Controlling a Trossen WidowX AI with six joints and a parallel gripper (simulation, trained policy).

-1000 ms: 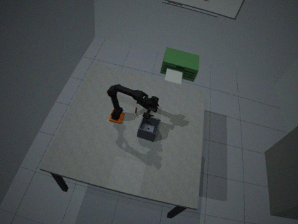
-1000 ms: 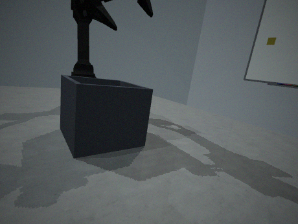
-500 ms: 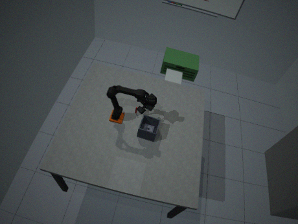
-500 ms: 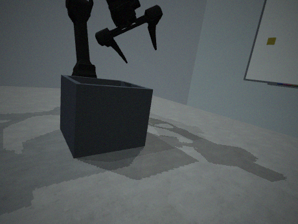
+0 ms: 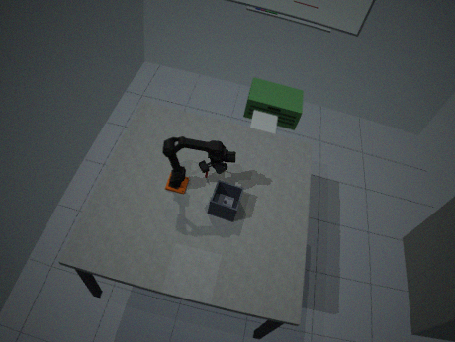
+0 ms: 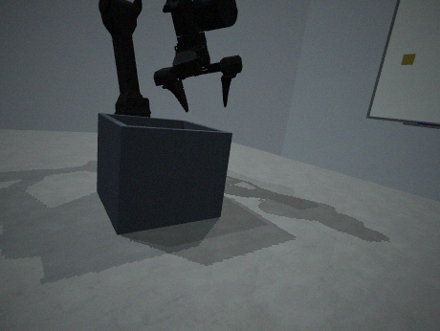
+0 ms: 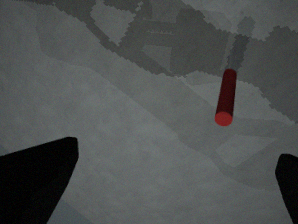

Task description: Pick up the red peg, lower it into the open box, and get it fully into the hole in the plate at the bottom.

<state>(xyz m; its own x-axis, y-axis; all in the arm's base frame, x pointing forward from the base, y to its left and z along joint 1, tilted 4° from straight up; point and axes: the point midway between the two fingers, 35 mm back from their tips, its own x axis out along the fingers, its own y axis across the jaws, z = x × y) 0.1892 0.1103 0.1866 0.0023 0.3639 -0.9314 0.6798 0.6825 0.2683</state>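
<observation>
My gripper tip is now 4 cm past the red peg, 1 cm to the right of it and 12 cm above it. Also, from my gripper tip: plate (13 cm ahead, 16 cm to the right, 12 cm below).
</observation>
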